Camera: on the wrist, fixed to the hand. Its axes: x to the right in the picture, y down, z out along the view.
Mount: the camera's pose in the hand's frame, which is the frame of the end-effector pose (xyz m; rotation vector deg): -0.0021 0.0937 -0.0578 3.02 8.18 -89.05
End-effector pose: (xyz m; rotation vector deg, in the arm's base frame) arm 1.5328 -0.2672 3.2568 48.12 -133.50 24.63
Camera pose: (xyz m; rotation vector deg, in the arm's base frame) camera 1.4977 -0.1685 3.2907 122.78 -55.52 -8.68
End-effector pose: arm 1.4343 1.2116 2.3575 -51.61 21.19 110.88
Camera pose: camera 1.3806 1.1283 2.3095 -48.43 -12.08 24.46
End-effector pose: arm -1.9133 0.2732 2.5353 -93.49 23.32 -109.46
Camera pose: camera -1.9472 0.1932 2.4677 74.81 48.76 115.99
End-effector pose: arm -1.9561 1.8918 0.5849 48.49 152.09 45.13
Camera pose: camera -1.9331 1.9305 0.6854 -70.98 137.55 16.37
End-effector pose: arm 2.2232 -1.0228 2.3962 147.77 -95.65 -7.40
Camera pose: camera 2.1435 -1.0586 2.4632 175.20 36.32 2.45
